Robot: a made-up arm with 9 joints. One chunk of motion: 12 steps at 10 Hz.
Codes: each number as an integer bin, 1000 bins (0 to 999) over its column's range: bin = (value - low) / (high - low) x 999, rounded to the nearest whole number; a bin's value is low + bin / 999 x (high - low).
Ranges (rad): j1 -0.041..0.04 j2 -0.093..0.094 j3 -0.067..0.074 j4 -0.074..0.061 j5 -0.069..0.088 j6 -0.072..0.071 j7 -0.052..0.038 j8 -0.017..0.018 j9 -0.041..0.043
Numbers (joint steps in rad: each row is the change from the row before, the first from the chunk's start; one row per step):
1: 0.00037 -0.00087 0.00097 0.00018 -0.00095 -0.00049 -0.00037 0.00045 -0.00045
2: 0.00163 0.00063 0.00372 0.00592 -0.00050 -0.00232 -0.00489 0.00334 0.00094
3: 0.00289 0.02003 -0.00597 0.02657 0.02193 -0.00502 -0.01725 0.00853 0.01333
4: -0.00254 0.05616 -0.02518 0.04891 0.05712 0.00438 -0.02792 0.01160 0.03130
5: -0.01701 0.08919 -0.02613 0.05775 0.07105 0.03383 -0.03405 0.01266 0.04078
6: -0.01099 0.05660 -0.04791 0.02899 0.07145 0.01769 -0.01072 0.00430 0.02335
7: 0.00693 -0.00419 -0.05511 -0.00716 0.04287 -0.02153 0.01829 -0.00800 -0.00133
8: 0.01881 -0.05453 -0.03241 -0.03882 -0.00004 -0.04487 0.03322 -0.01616 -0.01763
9: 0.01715 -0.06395 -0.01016 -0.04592 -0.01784 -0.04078 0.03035 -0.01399 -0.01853
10: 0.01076 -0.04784 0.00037 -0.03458 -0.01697 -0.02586 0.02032 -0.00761 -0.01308
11: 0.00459 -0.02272 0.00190 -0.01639 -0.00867 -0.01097 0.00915 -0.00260 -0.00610
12: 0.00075 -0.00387 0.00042 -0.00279 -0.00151 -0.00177 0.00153 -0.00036 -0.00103
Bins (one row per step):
1: 510 492 482 549 433 500 573 498 482
2: 526 500 501 591 436 487 523 581 499
3: 541 604 432 744 579 468 386 729 646
4: 474 797 296 910 803 534 267 816 860
5: 296 973 290 975 891 739 199 847 973
6: 370 799 135 762 894 627 458 608 765
7: 591 474 84 495 712 353 780 257 472
8: 738 206 245 260 439 190 946 24 278
9: 717 155 403 208 326 218 914 86 267
10: 638 241 477 292 331 322 803 268 332
11: 562 375 488 426 384 426 679 411 415
12: 515 476 478 527 429 491 594 475 475

